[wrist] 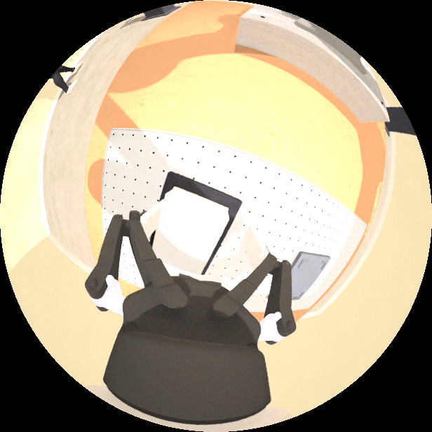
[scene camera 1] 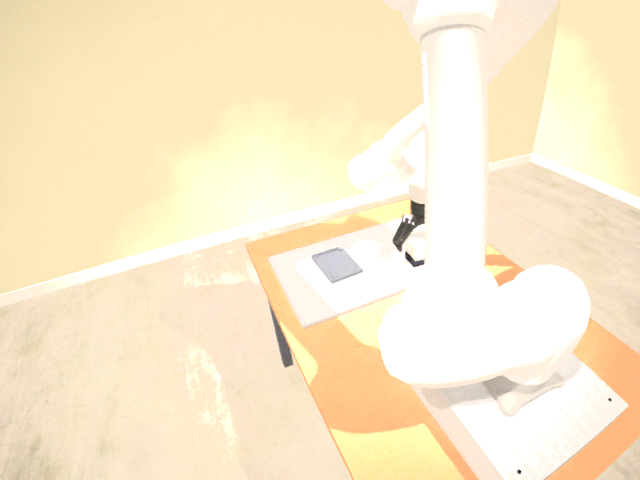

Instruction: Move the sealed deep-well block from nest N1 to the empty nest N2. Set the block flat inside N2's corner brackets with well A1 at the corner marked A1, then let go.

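Places are measured from the arm's base along level axes (x ahead, y left, z up), in centimetres.
Pixels of known places: gripper, fingertip midpoint: (scene camera 1: 417, 252).
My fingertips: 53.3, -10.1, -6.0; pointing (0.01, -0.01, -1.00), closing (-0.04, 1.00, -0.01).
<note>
For each thing: its middle in the pictures, then the offset to it from my fingertips, as dx, dy, dz. "spot": a spot on its surface instead. Level surfaces: height alone.
- white sealed deep-well block at the middle of its body: (scene camera 1: 417, 243) +3.3, -2.3, +1.2
- dark nest N1 at a spot on its surface: (scene camera 1: 414, 259) spot: -1.9, +2.3, -0.8
- grey nest N2 at the middle of its body: (scene camera 1: 336, 263) +8.4, +27.3, -1.3
- white perforated board at its surface level: dz -2.0
- orange table at its surface level: dz -3.3
The white sealed deep-well block (scene camera 1: 415, 246) (wrist: 192, 225) sits in the dark nest N1 (scene camera 1: 412, 259) (wrist: 212, 192); its top is washed out, so well A1 cannot be made out. The grey nest N2 (scene camera 1: 337, 264) (wrist: 311, 270) lies flat to the left of the block in the scene view and at the lower right in the wrist view, with no block on it. My gripper (wrist: 206, 221) is wide open and empty, above the block, with one finger toward each side of it. In the scene view my arm hides part of the block and one finger.
Both nests are on a white perforated board (scene camera 1: 289, 286) (wrist: 280, 180) on the orange table (scene camera 1: 361, 377) (wrist: 165, 75). My arm's base stands on a separate pale plate (scene camera 1: 547, 439) at the other end. A person's dark legs (wrist: 61, 79) show at the wrist view's left edge.
</note>
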